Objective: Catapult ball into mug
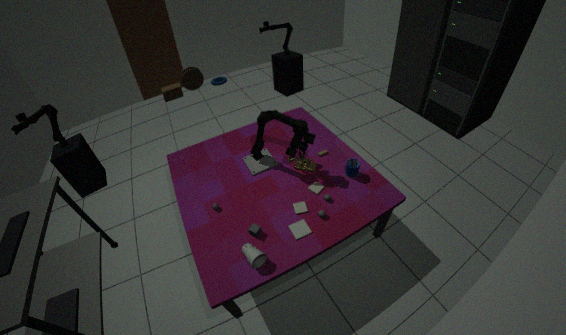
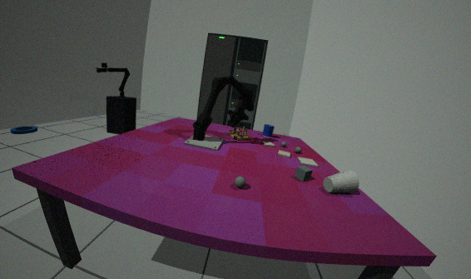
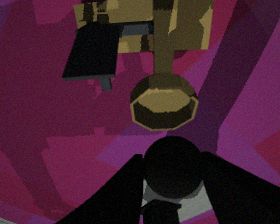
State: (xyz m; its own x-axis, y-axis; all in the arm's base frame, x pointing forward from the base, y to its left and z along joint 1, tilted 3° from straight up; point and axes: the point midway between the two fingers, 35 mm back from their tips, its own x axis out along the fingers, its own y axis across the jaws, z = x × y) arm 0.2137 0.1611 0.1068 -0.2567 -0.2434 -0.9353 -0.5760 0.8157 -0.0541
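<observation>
Right now my gripper tip is 5 cm to the right of the catapult, 4 cm short of it and 4 cm above it. From my gripper tip the other things lie so: dark ball: 1 cm above; tan block: 25 cm to the left, 9 cm below, 6 cm ahead; blue mug: 34 cm ahead, 26 cm to the left, 7 cm below.
</observation>
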